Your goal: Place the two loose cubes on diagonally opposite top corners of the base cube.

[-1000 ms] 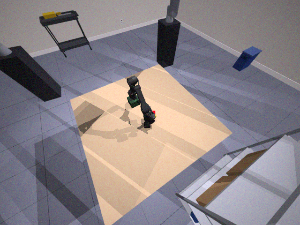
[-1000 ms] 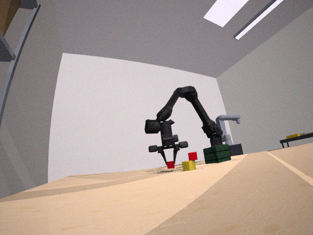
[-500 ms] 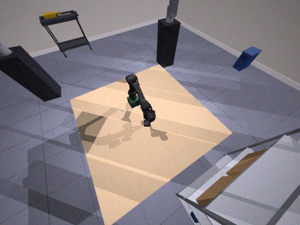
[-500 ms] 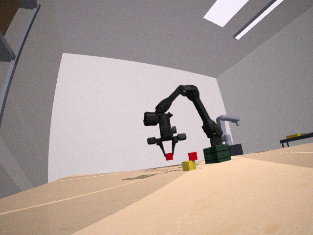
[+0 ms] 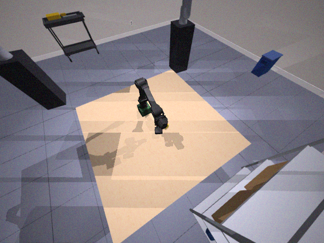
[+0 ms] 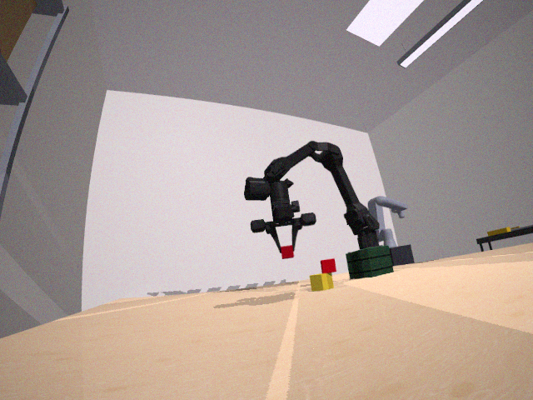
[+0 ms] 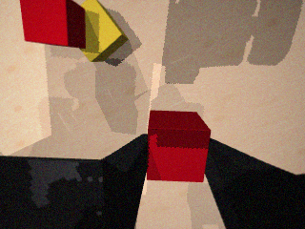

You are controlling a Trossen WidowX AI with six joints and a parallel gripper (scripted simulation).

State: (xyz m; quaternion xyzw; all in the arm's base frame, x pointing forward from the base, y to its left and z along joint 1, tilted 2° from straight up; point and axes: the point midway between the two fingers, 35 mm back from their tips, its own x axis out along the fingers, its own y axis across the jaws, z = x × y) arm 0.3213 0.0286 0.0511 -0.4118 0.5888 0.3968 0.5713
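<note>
Right now the yellow cube is 90 mm to the left of my gripper tip, 90 mm below it and 40 mm behind it.
</note>
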